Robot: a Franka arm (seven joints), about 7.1 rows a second.
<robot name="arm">
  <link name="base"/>
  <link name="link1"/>
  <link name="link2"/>
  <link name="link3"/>
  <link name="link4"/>
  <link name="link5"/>
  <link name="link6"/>
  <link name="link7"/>
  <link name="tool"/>
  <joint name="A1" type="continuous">
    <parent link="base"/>
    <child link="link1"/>
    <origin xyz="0 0 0.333"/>
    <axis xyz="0 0 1"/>
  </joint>
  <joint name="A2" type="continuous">
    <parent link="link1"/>
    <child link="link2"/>
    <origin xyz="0 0 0"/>
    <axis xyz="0 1 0"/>
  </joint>
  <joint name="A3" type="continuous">
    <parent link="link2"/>
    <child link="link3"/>
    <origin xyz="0 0 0.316"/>
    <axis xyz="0 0 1"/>
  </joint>
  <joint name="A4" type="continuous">
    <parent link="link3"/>
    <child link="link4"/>
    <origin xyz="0.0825 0 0"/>
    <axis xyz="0 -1 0"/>
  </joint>
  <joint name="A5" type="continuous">
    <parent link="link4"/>
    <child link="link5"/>
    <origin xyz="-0.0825 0 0.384"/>
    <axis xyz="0 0 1"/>
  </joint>
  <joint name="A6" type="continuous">
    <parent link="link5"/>
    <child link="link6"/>
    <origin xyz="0 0 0"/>
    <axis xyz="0 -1 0"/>
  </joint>
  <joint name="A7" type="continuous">
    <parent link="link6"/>
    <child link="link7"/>
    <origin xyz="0.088 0 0"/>
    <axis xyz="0 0 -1"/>
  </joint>
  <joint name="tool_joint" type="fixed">
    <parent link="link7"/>
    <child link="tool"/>
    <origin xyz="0 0 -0.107" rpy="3.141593 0 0"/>
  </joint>
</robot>
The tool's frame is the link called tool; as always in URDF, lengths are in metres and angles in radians. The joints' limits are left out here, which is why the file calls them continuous.
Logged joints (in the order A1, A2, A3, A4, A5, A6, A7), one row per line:
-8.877, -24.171, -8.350, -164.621, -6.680, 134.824, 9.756
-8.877, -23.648, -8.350, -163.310, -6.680, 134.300, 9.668
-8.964, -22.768, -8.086, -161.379, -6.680, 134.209, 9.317
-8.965, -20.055, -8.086, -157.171, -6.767, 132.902, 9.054
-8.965, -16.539, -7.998, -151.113, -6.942, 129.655, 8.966
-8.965, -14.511, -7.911, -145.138, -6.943, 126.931, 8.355
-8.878, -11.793, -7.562, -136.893, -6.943, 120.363, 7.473
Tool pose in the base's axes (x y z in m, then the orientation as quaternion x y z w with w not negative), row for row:
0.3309, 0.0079, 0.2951, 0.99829, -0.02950, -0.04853, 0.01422
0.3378, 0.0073, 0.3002, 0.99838, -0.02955, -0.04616, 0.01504
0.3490, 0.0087, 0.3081, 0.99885, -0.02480, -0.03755, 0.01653
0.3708, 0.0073, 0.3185, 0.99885, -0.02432, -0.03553, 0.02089
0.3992, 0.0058, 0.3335, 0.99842, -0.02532, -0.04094, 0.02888
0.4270, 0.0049, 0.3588, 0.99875, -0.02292, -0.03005, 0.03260
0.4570, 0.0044, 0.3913, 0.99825, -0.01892, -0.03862, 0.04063
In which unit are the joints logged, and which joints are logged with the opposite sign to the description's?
The joints are logged in degrees. Opposite sign: A1.
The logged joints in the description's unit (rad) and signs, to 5 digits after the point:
0.15493, -0.42186, -0.14573, -2.87318, -0.11659, 2.35312, 0.17027
0.15493, -0.41274, -0.14573, -2.85030, -0.11659, 2.34398, 0.16874
0.15645, -0.39738, -0.14113, -2.81659, -0.11659, 2.34239, 0.16261
0.15647, -0.35003, -0.14113, -2.74315, -0.11811, 2.31958, 0.15802
0.15647, -0.28866, -0.13959, -2.63742, -0.12116, 2.26291, 0.15649
0.15647, -0.25326, -0.13807, -2.53314, -0.12118, 2.21536, 0.14582
0.15495, -0.20583, -0.13198, -2.38923, -0.12118, 2.10073, 0.13043

